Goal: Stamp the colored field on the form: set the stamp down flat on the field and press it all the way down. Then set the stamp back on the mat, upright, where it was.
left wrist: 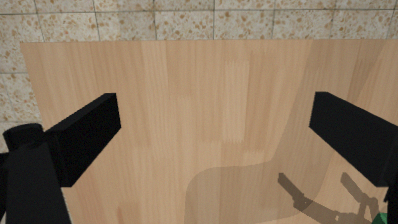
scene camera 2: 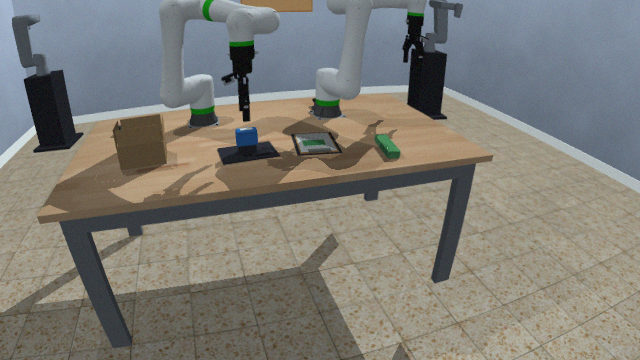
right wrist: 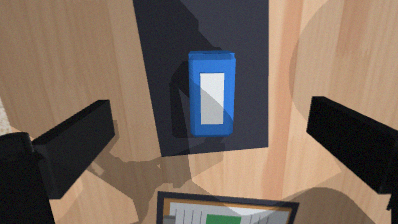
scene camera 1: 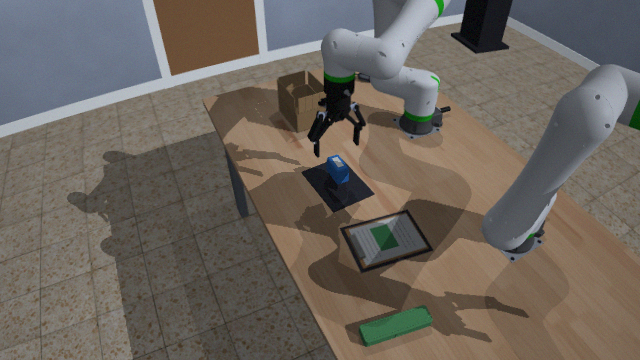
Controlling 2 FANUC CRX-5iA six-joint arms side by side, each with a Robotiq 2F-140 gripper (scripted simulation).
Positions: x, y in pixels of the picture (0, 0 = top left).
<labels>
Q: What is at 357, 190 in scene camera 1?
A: A dark mat.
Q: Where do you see a dark mat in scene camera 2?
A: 229, 155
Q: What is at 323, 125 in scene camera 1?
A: My right gripper.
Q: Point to a form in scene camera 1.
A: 385, 240
</labels>
